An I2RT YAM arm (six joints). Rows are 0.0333 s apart.
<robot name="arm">
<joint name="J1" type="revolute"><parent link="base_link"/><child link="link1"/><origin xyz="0.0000 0.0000 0.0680"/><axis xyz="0 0 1"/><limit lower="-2.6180" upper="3.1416"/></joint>
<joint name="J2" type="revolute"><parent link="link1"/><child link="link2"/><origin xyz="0.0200 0.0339 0.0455"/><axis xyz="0 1 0"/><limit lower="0.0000" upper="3.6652"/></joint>
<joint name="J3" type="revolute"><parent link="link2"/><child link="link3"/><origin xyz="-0.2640 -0.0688 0.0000"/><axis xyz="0 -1 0"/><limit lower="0.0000" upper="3.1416"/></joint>
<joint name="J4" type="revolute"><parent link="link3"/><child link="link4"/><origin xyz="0.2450 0.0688 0.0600"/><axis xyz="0 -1 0"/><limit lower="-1.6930" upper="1.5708"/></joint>
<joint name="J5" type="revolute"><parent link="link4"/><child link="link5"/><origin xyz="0.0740 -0.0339 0.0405"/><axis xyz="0 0 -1"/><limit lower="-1.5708" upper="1.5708"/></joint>
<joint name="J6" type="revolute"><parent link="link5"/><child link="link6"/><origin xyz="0.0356 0.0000 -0.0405"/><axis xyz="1 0 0"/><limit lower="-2.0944" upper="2.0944"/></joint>
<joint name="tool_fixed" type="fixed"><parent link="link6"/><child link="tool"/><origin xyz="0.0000 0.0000 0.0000" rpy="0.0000 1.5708 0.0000"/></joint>
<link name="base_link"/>
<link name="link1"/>
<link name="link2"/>
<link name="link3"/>
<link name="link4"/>
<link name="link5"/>
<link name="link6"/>
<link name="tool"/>
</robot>
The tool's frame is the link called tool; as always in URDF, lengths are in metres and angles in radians.
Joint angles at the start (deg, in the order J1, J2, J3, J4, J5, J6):
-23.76 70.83 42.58 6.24 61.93 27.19
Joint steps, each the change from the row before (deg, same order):
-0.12 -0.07 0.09 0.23 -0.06 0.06
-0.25 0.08 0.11 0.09 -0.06 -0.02
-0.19 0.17 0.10 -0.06 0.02 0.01
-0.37 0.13 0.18 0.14 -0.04 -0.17
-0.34 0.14 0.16 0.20 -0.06 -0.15
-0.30 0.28 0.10 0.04 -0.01 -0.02
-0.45 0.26 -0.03 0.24 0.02 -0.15
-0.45 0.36 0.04 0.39 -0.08 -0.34
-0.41 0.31 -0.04 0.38 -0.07 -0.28
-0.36 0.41 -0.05 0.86 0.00 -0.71
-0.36 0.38 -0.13 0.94 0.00 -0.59
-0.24 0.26 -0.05 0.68 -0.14 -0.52
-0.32 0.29 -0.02 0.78 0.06 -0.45
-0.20 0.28 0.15 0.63 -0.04 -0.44
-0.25 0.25 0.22 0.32 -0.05 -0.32
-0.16 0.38 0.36 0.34 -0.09 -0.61
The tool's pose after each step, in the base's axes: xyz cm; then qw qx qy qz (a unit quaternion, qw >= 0). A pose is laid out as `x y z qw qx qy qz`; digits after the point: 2 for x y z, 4 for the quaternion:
22.67 -13.47 26.69 0.4943 0.5668 0.5154 -0.4109
22.65 -13.59 26.73 0.4942 0.5679 0.5139 -0.4113
22.66 -13.69 26.71 0.4927 0.5686 0.5135 -0.4126
22.64 -13.86 26.77 0.4920 0.5697 0.5117 -0.4141
22.63 -14.03 26.83 0.4917 0.5707 0.5099 -0.4153
22.64 -14.19 26.78 0.4897 0.5718 0.5093 -0.4170
22.60 -14.40 26.69 0.4872 0.5731 0.5080 -0.4198
22.60 -14.63 26.61 0.4849 0.5735 0.5075 -0.4225
22.59 -14.83 26.51 0.4827 0.5739 0.5070 -0.4249
22.63 -15.04 26.43 0.4812 0.5730 0.5066 -0.4284
22.65 -15.24 26.33 0.4803 0.5726 0.5054 -0.4313
22.68 -15.38 26.28 0.4802 0.5715 0.5055 -0.4328
22.69 -15.56 26.26 0.4800 0.5718 0.5033 -0.4352
22.75 -15.71 26.32 0.4808 0.5713 0.5019 -0.4365
22.80 -15.86 26.38 0.4806 0.5713 0.5009 -0.4379
22.92 -16.01 26.46 0.4799 0.5695 0.5019 -0.4399

